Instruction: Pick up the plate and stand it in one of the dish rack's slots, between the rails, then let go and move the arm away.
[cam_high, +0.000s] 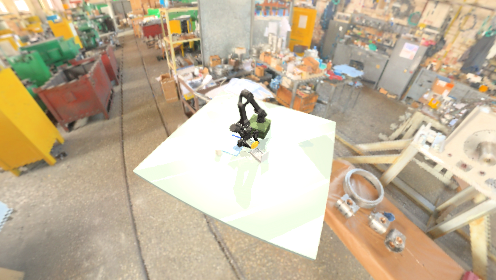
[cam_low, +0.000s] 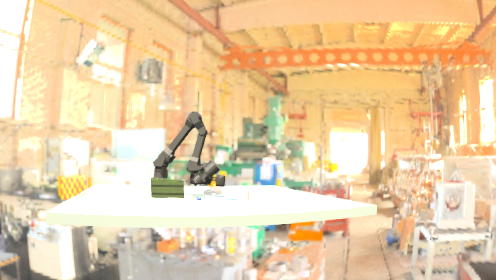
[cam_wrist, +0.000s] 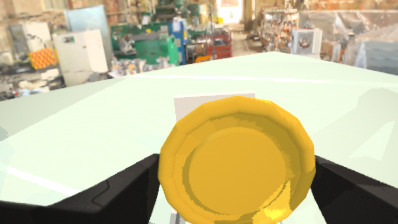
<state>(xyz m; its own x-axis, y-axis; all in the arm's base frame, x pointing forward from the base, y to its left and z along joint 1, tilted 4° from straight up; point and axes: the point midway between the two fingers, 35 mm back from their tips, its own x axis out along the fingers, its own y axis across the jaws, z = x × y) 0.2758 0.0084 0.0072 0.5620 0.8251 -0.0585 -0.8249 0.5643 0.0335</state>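
Now: the white dish rack 50 mm below my gripper tip, 30 mm to the left of it and 10 mm ahead of it. Round my gripper tip: yellow plate: 10 mm to the right; light blue mat: 170 mm to the right, 80 mm below, 10 mm behind; blue spoon: 200 mm to the right, 130 mm behind, 70 mm below.
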